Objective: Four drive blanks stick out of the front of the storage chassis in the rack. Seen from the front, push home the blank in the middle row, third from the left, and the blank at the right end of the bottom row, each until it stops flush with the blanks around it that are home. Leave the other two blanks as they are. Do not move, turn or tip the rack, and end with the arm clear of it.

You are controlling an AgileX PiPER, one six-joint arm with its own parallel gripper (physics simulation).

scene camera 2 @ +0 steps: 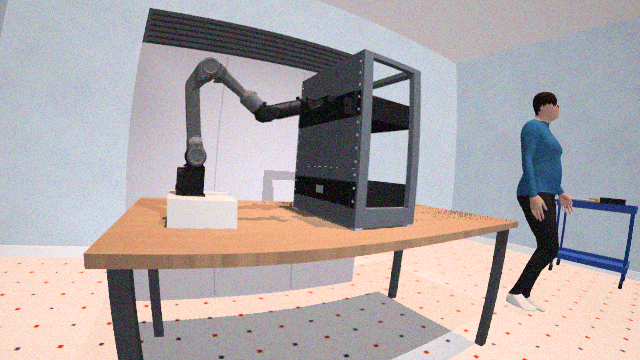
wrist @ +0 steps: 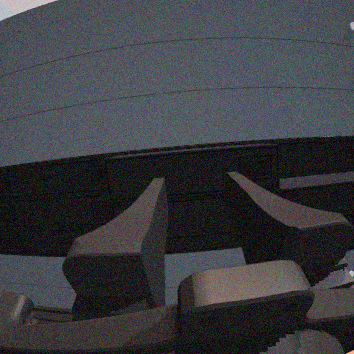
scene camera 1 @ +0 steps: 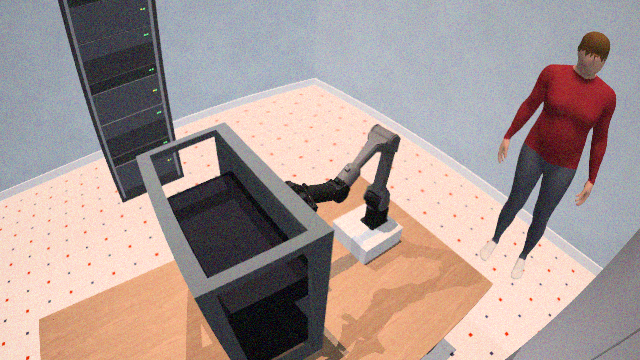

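The dark storage chassis (scene camera 1: 215, 225) (scene camera 2: 332, 114) (wrist: 47, 210) sits high in the grey rack (scene camera 1: 321, 280) (scene camera 2: 364, 150) (wrist: 175, 65), which stands upright on the table. My gripper (wrist: 195, 189) is at the chassis front, its two fingers apart with a gap between them. In the wrist view, the fingertips overlap the dark blank fronts; contact cannot be judged. One blank (wrist: 320, 180) right of the fingers sticks out and shows a paler top face. The blank fronts behind the fingers are too dark to tell how far they stand out. The right end of the bottom row is hidden by the right finger.
Plain panels cover the rack front above and below the chassis. A second dark unit (scene camera 2: 332, 192) sits low in the rack. The arm's white base block (scene camera 1: 367, 237) (scene camera 2: 202, 212) stands on the wooden table (scene camera 1: 430, 280) (scene camera 2: 280, 250) before the rack.
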